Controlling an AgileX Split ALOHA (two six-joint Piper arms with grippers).
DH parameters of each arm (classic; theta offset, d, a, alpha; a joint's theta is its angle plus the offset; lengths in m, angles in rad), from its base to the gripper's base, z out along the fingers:
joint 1: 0 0.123 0 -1.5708
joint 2: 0.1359 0 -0.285 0
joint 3: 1.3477 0 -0.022 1.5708
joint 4: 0 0.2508 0 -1.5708
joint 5: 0 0 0.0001 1.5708
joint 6: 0 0.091 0 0
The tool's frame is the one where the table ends.
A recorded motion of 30 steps. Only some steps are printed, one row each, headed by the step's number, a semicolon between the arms.
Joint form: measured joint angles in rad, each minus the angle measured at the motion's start. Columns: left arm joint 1, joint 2, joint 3, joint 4, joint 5, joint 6; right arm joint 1, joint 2, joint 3, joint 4, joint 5, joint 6.
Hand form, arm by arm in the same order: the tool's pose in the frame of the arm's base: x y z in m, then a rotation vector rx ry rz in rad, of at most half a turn. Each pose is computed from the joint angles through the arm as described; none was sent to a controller.
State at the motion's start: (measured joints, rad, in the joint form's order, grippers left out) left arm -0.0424 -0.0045 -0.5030 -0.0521 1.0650 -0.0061; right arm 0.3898 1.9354 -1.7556 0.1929 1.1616 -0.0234
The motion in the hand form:
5: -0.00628 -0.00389 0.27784 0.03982 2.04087 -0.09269; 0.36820 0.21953 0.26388 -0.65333 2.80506 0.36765
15: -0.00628 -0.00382 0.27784 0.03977 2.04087 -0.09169; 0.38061 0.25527 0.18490 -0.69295 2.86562 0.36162
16: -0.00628 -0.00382 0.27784 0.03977 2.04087 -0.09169; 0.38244 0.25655 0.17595 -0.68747 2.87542 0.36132
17: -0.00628 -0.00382 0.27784 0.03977 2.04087 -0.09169; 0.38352 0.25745 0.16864 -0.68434 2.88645 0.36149
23: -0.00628 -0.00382 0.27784 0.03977 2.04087 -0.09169; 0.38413 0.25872 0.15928 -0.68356 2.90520 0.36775
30: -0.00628 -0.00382 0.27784 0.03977 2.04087 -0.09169; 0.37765 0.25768 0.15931 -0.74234 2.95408 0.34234
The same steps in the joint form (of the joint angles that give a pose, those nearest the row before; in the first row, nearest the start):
5: 0.0000 0.0000 0.0000 0.0000 0.0000 0.0000; 0.1105 0.0564 0.0000 0.0030 -0.0332 0.0081
15: 0.0000 0.0000 0.0000 0.0008 0.0000 0.0000; 0.1662 0.2408 0.0000 0.0156 -0.1562 0.0135
16: 0.0000 0.0000 0.0000 0.0008 0.0000 0.0000; 0.1663 0.2609 0.0000 0.0188 -0.1683 0.0142
17: 0.0000 0.0000 0.0000 0.0008 0.0000 0.0000; 0.1662 0.2772 0.0000 0.0224 -0.1747 0.0142
23: 0.0000 0.0000 0.0000 0.0008 0.0000 0.0000; 0.1663 0.2979 0.0000 0.0330 -0.1778 0.0103
30: 0.0000 0.0000 0.0000 0.0008 0.0000 0.0000; 0.1717 0.2956 0.0000 0.0247 -0.1126 -0.0037

